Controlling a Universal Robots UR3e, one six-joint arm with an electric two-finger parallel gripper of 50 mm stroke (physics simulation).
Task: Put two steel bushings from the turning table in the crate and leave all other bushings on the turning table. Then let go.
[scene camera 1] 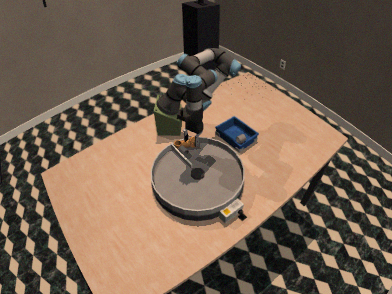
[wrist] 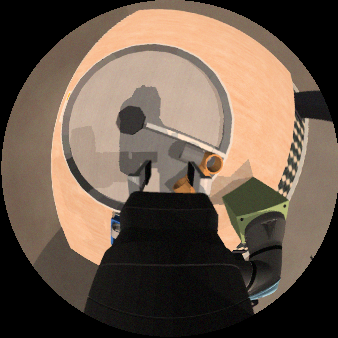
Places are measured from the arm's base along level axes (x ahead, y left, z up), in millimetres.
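Pixels of known places: gripper, fingertip midpoint: (scene camera 1: 191, 142) (wrist: 169, 167); arm's base, origin of the base link: (scene camera 1: 167, 106) (wrist: 264, 226).
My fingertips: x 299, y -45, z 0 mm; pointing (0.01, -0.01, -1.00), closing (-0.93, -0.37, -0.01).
Note:
For each thing: its top centre in the pictures, then the offset to it from my fingertips. "spot": a spot on its surface instead.
- round grey turning table, middle of its top: (wrist: 129, 119) (scene camera 1: 197, 173) dx +107, dy -41, dz -80 mm
- blue crate, middle of its top: (scene camera 1: 237, 130) dx -15, dy +298, dz -91 mm
- pale bar, surface spot: (wrist: 175, 134) (scene camera 1: 184, 157) spot: dx +8, dy -46, dz -60 mm
- dark hub, middle of its top: (wrist: 129, 119) (scene camera 1: 197, 173) dx +107, dy -41, dz -80 mm
- small control box, middle of its top: (scene camera 1: 232, 207) dx +340, dy -28, dz -83 mm
The round grey turning table (scene camera 1: 175, 185) (wrist: 185, 75) carries a steel bushing (scene camera 1: 186, 153) (wrist: 191, 152), lying in shadow beside the pale bar. Two orange bushings lie near the rim: one (scene camera 1: 178, 143) (wrist: 213, 164) shows its open end at the bar's outer end, and the other (wrist: 184, 185) is partly hidden by the gripper in the wrist view. Another steel bushing (scene camera 1: 241, 138) (wrist: 116, 228) lies in the blue crate (scene camera 1: 226, 126) (wrist: 113, 236). My gripper (scene camera 1: 191, 139) (wrist: 169, 167) is open and empty, pointing down above the turning table's rim area, close to the orange bushings.
The pale bar (scene camera 1: 181, 155) (wrist: 175, 134) runs from the dark hub (scene camera 1: 198, 173) (wrist: 131, 120) to the rim. A green block (scene camera 1: 167, 124) (wrist: 255, 196) stands by the arm's base. A small control box (scene camera 1: 231, 211) sits at the turning table's front edge.

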